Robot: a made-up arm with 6 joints.
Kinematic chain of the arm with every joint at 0, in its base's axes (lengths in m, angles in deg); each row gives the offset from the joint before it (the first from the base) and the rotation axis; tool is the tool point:
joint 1: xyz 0 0 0.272 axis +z
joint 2: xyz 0 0 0 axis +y
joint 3: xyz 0 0 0.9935 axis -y
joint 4: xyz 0 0 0 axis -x
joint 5: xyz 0.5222 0 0 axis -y
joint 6: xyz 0 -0.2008 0 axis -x
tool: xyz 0 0 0
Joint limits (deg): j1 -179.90..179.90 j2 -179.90..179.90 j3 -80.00..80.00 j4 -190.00..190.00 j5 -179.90..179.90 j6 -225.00..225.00
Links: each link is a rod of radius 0.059 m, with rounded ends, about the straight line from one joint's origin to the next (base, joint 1, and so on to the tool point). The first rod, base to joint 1, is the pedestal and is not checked.
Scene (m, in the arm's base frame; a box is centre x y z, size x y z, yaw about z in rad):
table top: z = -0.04
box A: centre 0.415 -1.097 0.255 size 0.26 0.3 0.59 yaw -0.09
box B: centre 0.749 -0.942 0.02 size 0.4 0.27 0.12 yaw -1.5
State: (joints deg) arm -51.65 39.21 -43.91 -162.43 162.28 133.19
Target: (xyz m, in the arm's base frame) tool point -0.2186 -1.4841 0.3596
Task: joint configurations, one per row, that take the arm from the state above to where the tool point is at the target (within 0.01 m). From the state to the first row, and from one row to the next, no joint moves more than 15 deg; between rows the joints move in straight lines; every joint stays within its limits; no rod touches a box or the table.
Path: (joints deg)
1: -65.05 36.72 -30.67 -155.80 161.24 131.11
2: -78.44 34.22 -17.42 -149.17 160.20 129.04
3: -91.84 31.73 -4.18 -142.54 159.16 126.96
4: -105.24 29.23 9.06 -135.91 158.12 124.89
5: -105.42 41.62 22.62 -149.43 159.16 126.96
6: -105.60 54.00 36.17 -162.95 160.20 129.04
7: -105.78 66.39 49.73 -176.48 161.24 131.11
8: -105.95 78.77 63.28 -190.00 162.28 133.19

